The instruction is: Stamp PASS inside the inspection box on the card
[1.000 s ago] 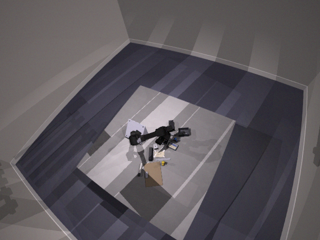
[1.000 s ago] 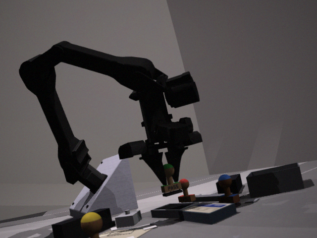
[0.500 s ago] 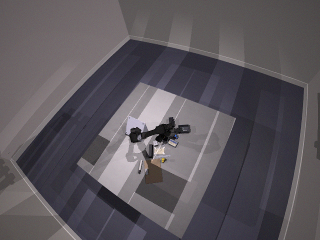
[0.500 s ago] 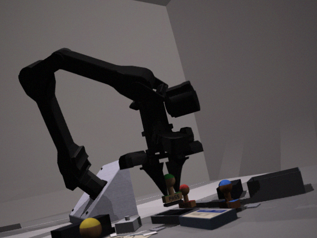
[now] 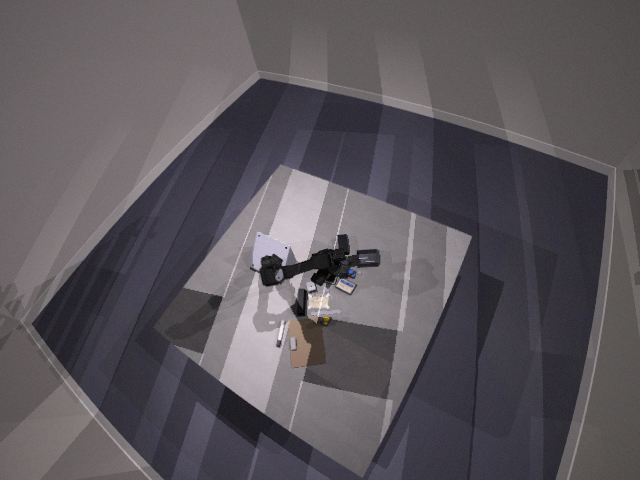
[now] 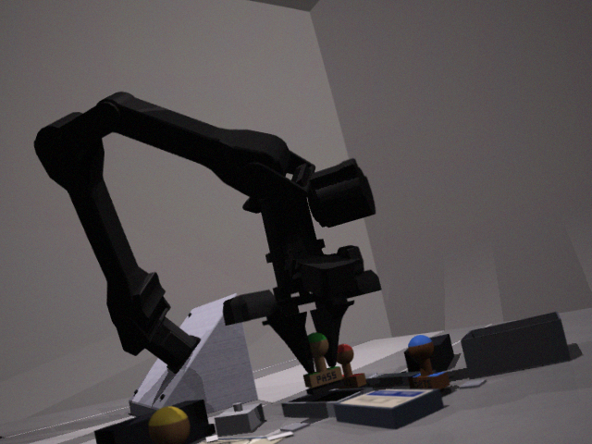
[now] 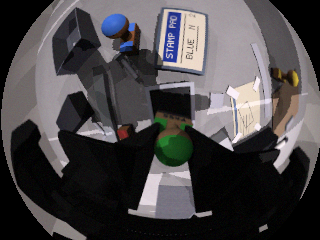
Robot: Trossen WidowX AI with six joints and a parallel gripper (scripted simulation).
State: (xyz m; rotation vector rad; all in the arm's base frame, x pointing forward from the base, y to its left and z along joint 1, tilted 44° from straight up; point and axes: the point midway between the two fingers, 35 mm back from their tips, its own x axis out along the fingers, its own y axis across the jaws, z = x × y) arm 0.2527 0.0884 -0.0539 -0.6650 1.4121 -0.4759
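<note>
My gripper tip is now 40 mm above the black ink pad. The rest, counted from my gripper tip: blue-labelled pad tin (100 mm ahead, 10 mm to the left, 30 mm below); blue-knobbed stamp (90 mm ahead, 70 mm to the left, 30 mm below); red-knobbed stamp (50 mm behind, 60 mm to the left, 30 mm below).
</note>
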